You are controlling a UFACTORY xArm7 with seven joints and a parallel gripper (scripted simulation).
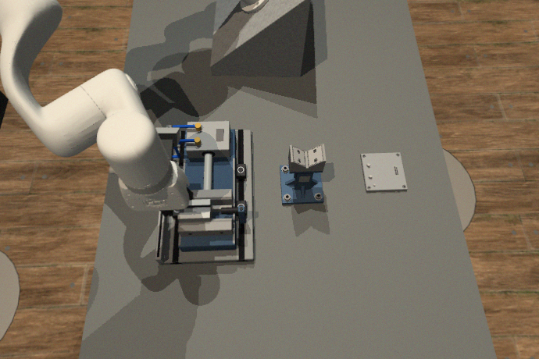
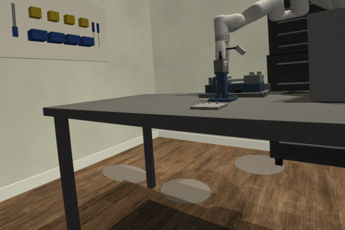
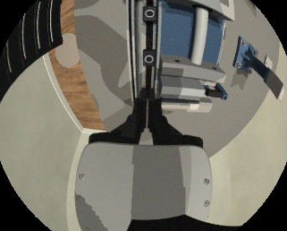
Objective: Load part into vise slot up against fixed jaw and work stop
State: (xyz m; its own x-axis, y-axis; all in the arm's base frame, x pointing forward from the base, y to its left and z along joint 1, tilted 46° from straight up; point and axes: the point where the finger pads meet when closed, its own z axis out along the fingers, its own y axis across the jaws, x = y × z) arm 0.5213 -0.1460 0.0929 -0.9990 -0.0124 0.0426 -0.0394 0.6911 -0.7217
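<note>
The part lies 50 mm to the left of my hand and 30 mm below it. From my hand the other things lie so: moving jaw 30 mm behind, 70 mm to the left, 50 mm below; fixed jaw 30 mm ahead, 70 mm to the left, 50 mm below; work stop 110 mm to the left, 40 mm below.
</note>
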